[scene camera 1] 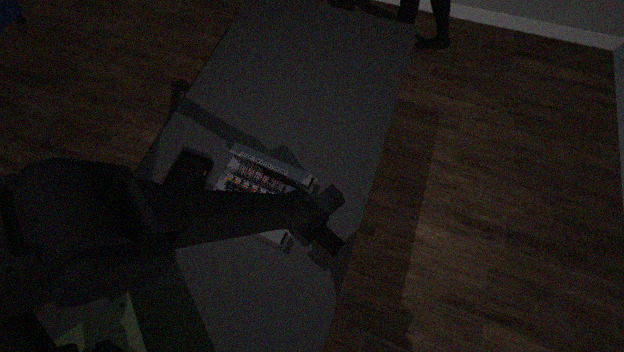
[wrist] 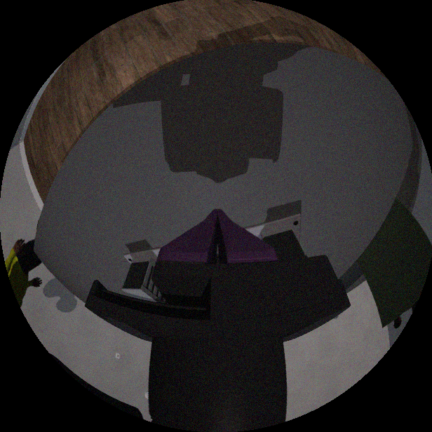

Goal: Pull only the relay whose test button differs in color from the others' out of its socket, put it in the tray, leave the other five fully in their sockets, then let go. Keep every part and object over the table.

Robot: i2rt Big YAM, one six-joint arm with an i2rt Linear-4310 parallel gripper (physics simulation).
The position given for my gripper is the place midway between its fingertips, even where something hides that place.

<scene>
I see my gripper (wrist: 217,215) and a panel (scene camera 1: 234,165).
The panel also shows in the wrist view (wrist: 256,229).
</scene>
